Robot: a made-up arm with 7 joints.
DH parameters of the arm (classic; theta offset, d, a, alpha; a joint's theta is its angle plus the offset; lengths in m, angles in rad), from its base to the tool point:
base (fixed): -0.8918 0 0.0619 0
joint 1: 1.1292 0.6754 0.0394 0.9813
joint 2: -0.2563 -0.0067 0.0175 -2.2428
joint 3: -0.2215 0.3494 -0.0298 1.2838
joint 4: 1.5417 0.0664 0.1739 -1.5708
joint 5: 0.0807 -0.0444 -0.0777 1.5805
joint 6: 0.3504 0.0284 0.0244 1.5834
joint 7: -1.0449 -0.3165 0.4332 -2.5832
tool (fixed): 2.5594 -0.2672 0 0
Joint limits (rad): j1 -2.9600..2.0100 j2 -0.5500..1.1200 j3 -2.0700..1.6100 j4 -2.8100..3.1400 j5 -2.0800..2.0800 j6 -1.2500..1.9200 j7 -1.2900..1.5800
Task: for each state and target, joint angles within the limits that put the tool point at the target. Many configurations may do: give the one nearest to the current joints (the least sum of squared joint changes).
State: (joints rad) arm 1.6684 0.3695 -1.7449 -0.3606 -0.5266 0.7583 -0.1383
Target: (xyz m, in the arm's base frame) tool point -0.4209 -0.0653 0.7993
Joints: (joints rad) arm 2.0100 0.7378 -1.4340 -0.3311 0.0441 0.8318 -0.0673
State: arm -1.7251 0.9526 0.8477 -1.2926 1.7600 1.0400 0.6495
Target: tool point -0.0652 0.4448 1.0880
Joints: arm -0.9276 0.9908 0.8270 -0.9956 1.8199 1.3322 0.2599
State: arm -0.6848 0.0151 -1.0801 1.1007 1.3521 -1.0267 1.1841
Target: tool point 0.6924 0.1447 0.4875
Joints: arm -0.7803 -0.1414 -1.0484 1.1585 1.3122 -0.9066 1.2299
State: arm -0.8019 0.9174 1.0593 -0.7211 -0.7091 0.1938 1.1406
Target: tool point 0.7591 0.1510 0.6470
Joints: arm -1.1239 0.8010 1.0022 -1.4663 -0.5294 -0.2640 0.9151
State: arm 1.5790 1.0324 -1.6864 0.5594 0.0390 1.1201 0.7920
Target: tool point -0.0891 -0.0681 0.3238
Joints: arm 1.5747 1.0711 -1.3694 0.7587 0.2463 1.3459 1.2397
